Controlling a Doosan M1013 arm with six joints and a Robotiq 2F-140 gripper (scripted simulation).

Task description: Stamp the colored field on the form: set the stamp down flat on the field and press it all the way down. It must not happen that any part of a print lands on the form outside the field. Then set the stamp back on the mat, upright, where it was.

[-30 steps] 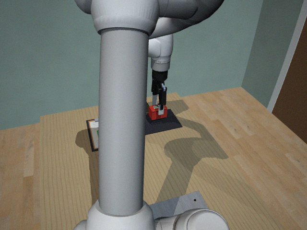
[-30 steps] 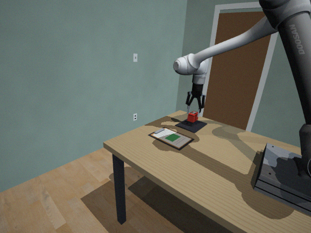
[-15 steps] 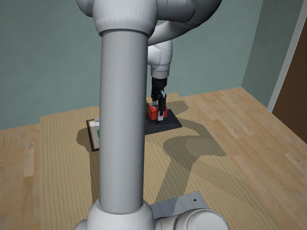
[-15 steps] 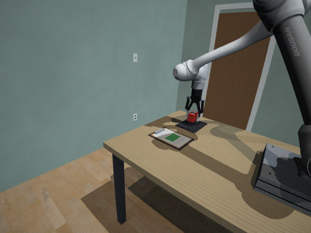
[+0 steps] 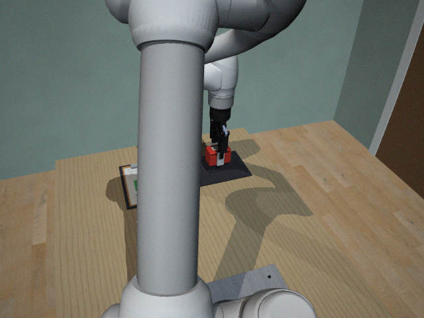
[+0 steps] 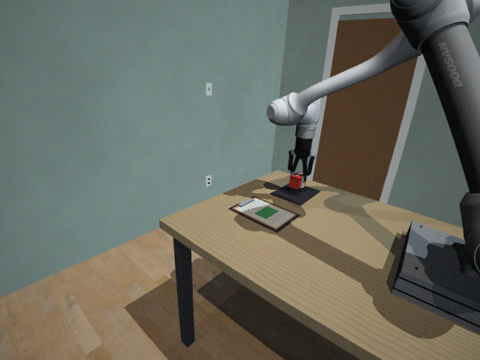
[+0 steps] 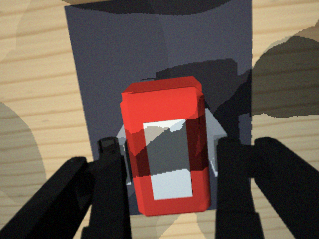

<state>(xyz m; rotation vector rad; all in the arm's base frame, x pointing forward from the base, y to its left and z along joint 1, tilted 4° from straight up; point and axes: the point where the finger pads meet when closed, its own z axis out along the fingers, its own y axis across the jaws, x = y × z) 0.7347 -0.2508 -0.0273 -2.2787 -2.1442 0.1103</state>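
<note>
The stamp lies 20 mm below my hand. Round my hand: form on clipboard 30 mm ahead, 280 mm to the left, 70 mm below; dark mat 70 mm below.
</note>
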